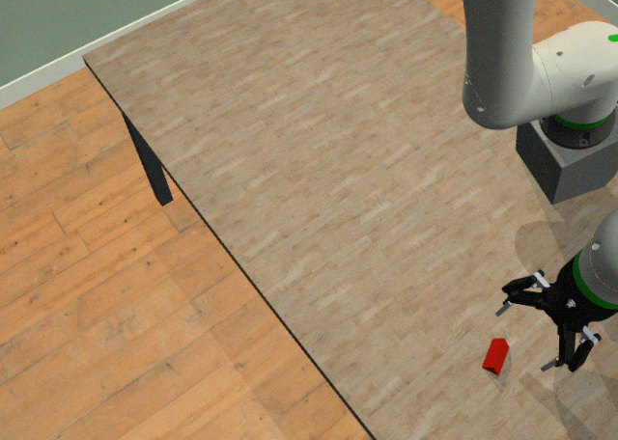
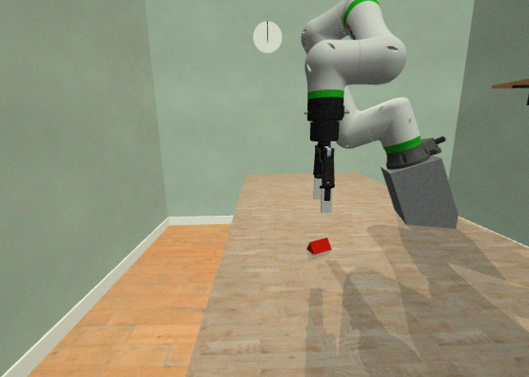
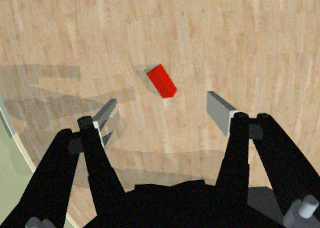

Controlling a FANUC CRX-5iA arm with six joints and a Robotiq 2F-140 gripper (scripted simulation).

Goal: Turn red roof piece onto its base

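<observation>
My gripper is now 150 mm above the red roof piece.
</observation>
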